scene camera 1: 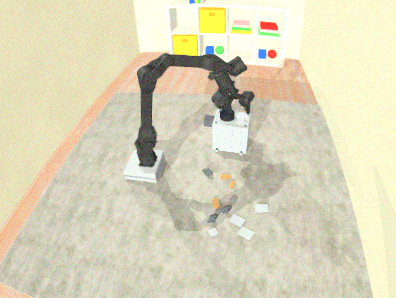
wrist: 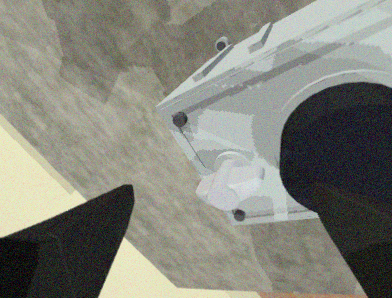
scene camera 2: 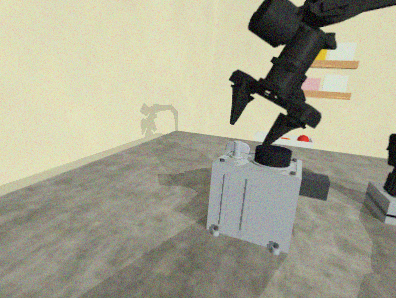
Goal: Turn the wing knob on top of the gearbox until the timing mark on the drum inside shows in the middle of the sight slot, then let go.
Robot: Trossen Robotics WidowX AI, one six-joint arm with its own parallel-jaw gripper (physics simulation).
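Frame: origin at the arm's base, x back, y left, z down, level; metres.
Seen in the pictures: gripper, fingertip midpoint: (scene camera 1: 240, 112) (wrist: 222, 192) (scene camera 2: 246, 135); arm's base, origin of the base link: (scene camera 1: 148, 161).
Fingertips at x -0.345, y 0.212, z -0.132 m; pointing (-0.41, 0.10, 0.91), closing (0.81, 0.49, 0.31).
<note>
Pixels of each thing's top centre, then the offset from my fingertips to it. "pt": a spot on its surface instead.
- pale grey gearbox, middle of its top: (wrist: 360, 182) (scene camera 2: 274, 145) (scene camera 1: 227, 111) dz +0.008, dx +0.056, dy +0.016 m
- wide black round cap, surface spot: (wrist: 335, 140) (scene camera 1: 227, 114) pt dz +0.015, dx +0.052, dy -0.002 m
- dark block, surface spot: (scene camera 2: 316, 186) pt dz +0.064, dx +0.134, dy +0.040 m
The pale grey gearbox (scene camera 1: 231, 137) (scene camera 2: 260, 210) (wrist: 227, 125) stands upright on the floor. Its pale wing knob (scene camera 2: 238, 149) (wrist: 232, 184) sits near one top corner, beside a wide black round cap (scene camera 1: 227, 116) (scene camera 2: 273, 155) (wrist: 335, 140). My gripper (scene camera 1: 238, 111) (scene camera 2: 249, 134) (wrist: 222, 192) is open and empty above the gearbox top. One finger is over or at the black cap; the other hangs out past the knob's side. The knob lies between the fingers in the wrist view, below the tips in scene camera 2. I cannot make out the sight slot or timing mark.
A dark block (scene camera 1: 209, 121) (scene camera 2: 316, 186) sticks out from the gearbox's side. Orange pieces (scene camera 1: 225, 177), dark pieces (scene camera 1: 207, 172) and pale flat pieces (scene camera 1: 237, 220) lie on the mottled grey floor. A white shelf (scene camera 1: 228, 35) stands at the back.
</note>
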